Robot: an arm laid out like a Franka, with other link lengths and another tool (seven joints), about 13 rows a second.
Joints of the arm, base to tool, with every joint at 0 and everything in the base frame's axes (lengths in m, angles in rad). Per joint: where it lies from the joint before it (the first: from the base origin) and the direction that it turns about. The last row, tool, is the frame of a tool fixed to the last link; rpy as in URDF.
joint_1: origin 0 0 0.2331 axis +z
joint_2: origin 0 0 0 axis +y
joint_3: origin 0 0 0.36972 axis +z
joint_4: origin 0.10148 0 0 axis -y
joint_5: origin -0.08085 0 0.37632 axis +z
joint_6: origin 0 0 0 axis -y
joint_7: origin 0.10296 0 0 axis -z
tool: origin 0.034 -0.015 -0.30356 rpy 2.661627 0 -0.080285
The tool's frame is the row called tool.
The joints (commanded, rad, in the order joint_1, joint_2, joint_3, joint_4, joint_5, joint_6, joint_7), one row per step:
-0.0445 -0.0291 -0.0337 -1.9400 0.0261 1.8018 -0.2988
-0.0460 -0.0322 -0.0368 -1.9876 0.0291 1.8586 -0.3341
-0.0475 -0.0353 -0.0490 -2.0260 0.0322 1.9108 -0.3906
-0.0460 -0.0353 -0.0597 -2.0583 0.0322 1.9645 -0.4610
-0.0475 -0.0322 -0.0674 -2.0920 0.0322 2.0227 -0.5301
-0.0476 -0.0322 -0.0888 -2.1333 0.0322 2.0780 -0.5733
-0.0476 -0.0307 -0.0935 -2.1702 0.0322 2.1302 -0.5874
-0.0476 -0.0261 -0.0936 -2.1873 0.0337 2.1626 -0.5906
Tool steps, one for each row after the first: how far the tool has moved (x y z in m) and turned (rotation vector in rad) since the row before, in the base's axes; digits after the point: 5 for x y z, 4 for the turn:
0.00025 -0.00092 -0.01530 0.0050 -0.0137 0.0280
0.00131 -0.00556 -0.01111 0.0061 -0.0192 0.0399
0.00367 -0.00351 -0.00951 0.0021 -0.0239 0.0594
0.00370 -0.00371 -0.01121 -0.0001 -0.0237 0.0581
-0.00173 -0.01132 -0.01335 -0.0008 -0.0153 0.0201
-0.00050 -0.00263 -0.01222 -0.0026 -0.0140 0.0079
0.00194 -0.00027 -0.00671 -0.0013 -0.0107 0.0013

